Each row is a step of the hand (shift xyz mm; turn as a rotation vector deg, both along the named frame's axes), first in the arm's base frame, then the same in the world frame.
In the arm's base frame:
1: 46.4 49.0 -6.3 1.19 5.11 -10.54
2: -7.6 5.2 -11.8 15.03 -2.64 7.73
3: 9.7 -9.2 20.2 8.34 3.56 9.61
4: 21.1 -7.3 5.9 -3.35 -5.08 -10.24
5: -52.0 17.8 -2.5 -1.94 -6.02 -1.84
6: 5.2 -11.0 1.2 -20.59 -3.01 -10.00
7: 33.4 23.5 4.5 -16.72 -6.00 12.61
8: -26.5 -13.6 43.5 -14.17 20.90 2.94
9: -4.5 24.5 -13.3 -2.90 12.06 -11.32
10: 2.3 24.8 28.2 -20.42 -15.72 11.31
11: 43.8 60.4 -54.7 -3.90 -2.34 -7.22
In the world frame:
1: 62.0 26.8 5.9 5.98 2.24 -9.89
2: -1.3 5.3 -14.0 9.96 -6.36 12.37
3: -0.7 -8.1 22.8 6.09 2.07 11.54
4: 13.9 -13.2 12.9 -2.17 -5.37 -10.41
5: -37.6 34.5 -20.5 -3.61 -5.15 -1.96
6: -0.2 -11.7 3.6 -16.47 2.77 -15.94
7: 37.4 10.3 13.6 -20.47 2.93 6.84
8: -40.5 5.4 33.3 -4.80 24.75 -3.25
9: 9.5 21.5 -15.7 5.40 9.92 -12.43
10: 4.3 27.2 25.7 -27.25 -4.86 5.06
11: 77.5 29.0 -41.4 -2.37 -2.10 -7.92

